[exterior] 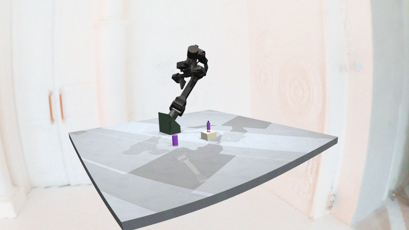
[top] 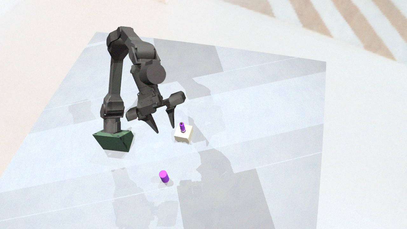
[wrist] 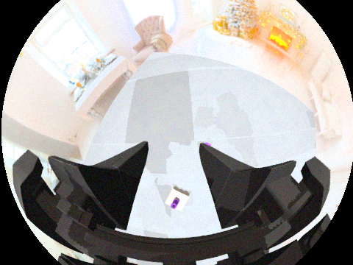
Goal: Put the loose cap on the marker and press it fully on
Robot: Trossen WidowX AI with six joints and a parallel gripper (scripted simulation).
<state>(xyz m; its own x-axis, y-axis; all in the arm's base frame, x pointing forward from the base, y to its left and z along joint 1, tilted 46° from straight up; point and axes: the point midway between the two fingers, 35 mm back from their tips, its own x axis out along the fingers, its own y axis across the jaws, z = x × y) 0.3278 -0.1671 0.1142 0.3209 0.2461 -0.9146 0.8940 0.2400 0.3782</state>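
Right now my gripper tip is 40 mm past the purple cap, 60 mm to the left of it and 270 mm above it. Round my gripper tip: cream holder block: 30 mm behind, 150 mm to the left, 280 mm below.
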